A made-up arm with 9 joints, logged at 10 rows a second.
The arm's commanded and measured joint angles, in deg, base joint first. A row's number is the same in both.
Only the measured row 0 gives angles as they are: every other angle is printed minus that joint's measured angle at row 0.
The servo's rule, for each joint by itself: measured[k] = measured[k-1] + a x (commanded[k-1-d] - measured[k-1]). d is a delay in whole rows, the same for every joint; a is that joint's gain. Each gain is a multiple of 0.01, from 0.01 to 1. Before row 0 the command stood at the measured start. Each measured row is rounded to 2 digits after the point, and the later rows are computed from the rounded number. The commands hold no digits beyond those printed.
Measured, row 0:
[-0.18 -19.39 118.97 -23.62 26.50 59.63 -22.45 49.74 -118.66]
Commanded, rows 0 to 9:
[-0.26 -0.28 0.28 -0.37 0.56 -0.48 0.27 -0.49 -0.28]
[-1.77 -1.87 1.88 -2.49 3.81 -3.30 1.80 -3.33 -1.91]
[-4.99 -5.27 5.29 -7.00 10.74 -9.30 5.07 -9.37 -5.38]
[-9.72 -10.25 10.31 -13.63 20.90 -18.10 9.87 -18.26 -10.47]
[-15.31 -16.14 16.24 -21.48 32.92 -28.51 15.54 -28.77 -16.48]
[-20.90 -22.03 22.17 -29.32 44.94 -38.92 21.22 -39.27 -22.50]
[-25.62 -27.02 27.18 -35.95 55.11 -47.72 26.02 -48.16 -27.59]
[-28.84 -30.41 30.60 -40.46 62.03 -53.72 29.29 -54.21 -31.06]
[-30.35 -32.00 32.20 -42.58 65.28 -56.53 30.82 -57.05 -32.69]
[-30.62 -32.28 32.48 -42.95 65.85 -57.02 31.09 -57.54 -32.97]
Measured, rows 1 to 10:
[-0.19 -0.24 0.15 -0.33 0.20 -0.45 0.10 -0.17 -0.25]
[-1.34 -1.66 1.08 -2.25 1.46 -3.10 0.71 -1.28 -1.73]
[-4.00 -4.80 3.35 -6.48 4.71 -8.87 2.28 -4.11 -4.98]
[-8.18 -9.54 7.11 -12.84 10.38 -17.45 5.01 -9.06 -9.87]
[-13.38 -15.28 12.04 -20.53 18.27 -27.74 8.80 -15.96 -15.75]
[-18.87 -21.15 17.51 -28.35 27.60 -38.14 13.27 -24.12 -21.76]
[-23.80 -26.26 22.73 -35.11 37.23 -47.05 17.86 -32.53 -26.95]
[-27.48 -29.87 26.98 -39.87 45.91 -53.25 21.97 -40.12 -30.61]
[-29.58 -31.72 29.80 -42.28 52.69 -56.30 25.16 -46.05 -32.46]
[-30.34 -32.21 31.25 -42.88 57.30 -56.97 27.29 -50.07 -32.91]
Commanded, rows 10 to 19:
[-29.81 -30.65 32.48 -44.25 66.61 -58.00 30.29 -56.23 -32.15]
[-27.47 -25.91 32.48 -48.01 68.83 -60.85 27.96 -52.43 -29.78]
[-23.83 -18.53 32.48 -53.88 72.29 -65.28 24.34 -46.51 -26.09]
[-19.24 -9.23 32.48 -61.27 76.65 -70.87 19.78 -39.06 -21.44]
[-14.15 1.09 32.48 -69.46 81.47 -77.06 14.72 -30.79 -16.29]
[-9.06 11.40 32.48 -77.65 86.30 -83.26 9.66 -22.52 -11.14]
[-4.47 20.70 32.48 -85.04 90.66 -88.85 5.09 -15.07 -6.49]
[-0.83 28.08 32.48 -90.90 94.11 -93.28 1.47 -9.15 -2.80]
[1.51 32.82 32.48 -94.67 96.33 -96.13 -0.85 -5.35 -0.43]
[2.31 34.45 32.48 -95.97 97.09 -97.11 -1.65 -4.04 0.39]
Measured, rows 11 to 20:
[-29.95 -30.85 31.91 -44.10 60.56 -57.93 28.37 -52.23 -32.23]
[-28.14 -26.55 32.22 -47.58 63.45 -60.65 28.22 -52.30 -30.05]
[-24.99 -19.57 32.36 -53.19 66.54 -64.96 26.82 -50.27 -26.53]
[-20.79 -10.57 32.42 -60.38 70.08 -70.46 24.29 -46.35 -22.00]
[-15.94 -0.43 32.45 -68.46 74.07 -76.60 20.84 -40.90 -16.92]
[-10.92 9.86 32.47 -76.64 78.35 -82.79 16.82 -34.47 -11.78]
[-6.21 19.29 32.48 -84.12 82.66 -88.43 12.60 -27.68 -7.07]
[-2.28 26.94 32.48 -90.15 86.67 -92.94 8.59 -21.19 -3.27]
[0.49 32.06 32.48 -94.17 90.05 -95.91 5.19 -15.65 -0.74]
[1.82 34.14 32.48 -95.77 92.51 -97.03 2.73 -11.59 0.27]

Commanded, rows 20 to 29:
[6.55 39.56 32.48 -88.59 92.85 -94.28 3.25 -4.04 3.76]
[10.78 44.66 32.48 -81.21 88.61 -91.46 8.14 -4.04 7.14]
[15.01 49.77 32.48 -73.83 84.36 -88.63 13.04 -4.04 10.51]
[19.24 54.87 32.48 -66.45 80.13 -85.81 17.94 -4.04 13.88]
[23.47 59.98 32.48 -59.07 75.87 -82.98 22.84 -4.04 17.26]
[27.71 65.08 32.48 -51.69 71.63 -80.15 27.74 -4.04 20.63]
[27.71 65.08 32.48 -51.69 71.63 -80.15 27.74 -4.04 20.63]
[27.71 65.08 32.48 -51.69 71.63 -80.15 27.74 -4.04 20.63]
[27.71 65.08 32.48 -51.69 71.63 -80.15 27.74 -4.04 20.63]
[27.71 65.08 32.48 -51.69 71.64 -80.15 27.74 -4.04 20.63]
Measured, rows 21 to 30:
[5.27 38.86 32.48 -89.38 92.63 -94.47 2.92 -8.95 3.38]
[9.29 43.91 32.48 -82.11 91.22 -91.67 4.80 -7.23 6.73]
[13.47 49.01 32.48 -74.74 88.82 -88.84 7.77 -6.11 10.09]
[17.68 54.11 32.48 -67.36 85.78 -86.02 11.43 -5.39 13.46]
[21.91 59.22 32.48 -59.98 82.31 -83.19 15.54 -4.92 16.84]
[26.14 64.32 32.48 -52.60 78.57 -80.36 19.93 -4.61 20.21]
[27.29 64.98 32.48 -51.79 76.14 -80.16 22.74 -4.41 20.58]
[27.60 65.07 32.48 -51.70 74.56 -80.15 24.54 -4.28 20.62]
[27.68 65.08 32.48 -51.69 73.53 -80.15 25.69 -4.20 20.63]
[27.70 65.08 32.48 -51.69 72.87 -80.15 26.43 -4.14 20.63]

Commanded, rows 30 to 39:
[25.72 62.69 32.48 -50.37 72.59 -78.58 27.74 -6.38 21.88]
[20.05 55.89 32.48 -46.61 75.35 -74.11 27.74 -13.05 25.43]
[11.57 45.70 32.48 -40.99 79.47 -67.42 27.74 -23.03 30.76]
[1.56 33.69 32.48 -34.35 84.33 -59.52 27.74 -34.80 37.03]
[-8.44 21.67 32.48 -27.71 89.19 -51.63 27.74 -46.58 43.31]
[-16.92 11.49 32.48 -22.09 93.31 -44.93 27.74 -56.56 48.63]
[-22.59 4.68 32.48 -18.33 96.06 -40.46 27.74 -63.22 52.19]
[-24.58 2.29 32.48 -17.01 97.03 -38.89 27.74 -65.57 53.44]
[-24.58 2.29 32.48 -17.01 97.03 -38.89 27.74 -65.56 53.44]
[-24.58 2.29 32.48 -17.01 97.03 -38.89 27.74 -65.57 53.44]
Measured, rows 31 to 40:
[26.25 63.00 32.48 -50.52 72.77 -78.69 26.90 -4.92 21.74]
[21.72 56.81 32.48 -47.04 73.67 -74.43 27.20 -7.77 25.02]
[14.31 47.14 32.48 -41.66 75.70 -67.91 27.39 -13.11 30.13]
[5.00 35.44 32.48 -35.15 78.72 -60.11 27.52 -20.70 36.27]
[-4.81 23.46 32.48 -28.53 82.38 -52.22 27.60 -29.76 42.54]
[-13.65 13.05 32.48 -22.80 86.21 -45.44 27.65 -39.14 47.96]
[-20.18 5.77 32.48 -18.82 89.66 -40.81 27.68 -47.57 51.72]
[-23.39 2.74 32.48 -17.21 92.24 -39.02 27.70 -53.87 53.25]
[-24.26 2.35 32.48 -17.03 93.92 -38.90 27.71 -57.96 53.42]
[-24.49 2.30 32.48 -17.01 95.01 -38.89 27.72 -60.62 53.44]

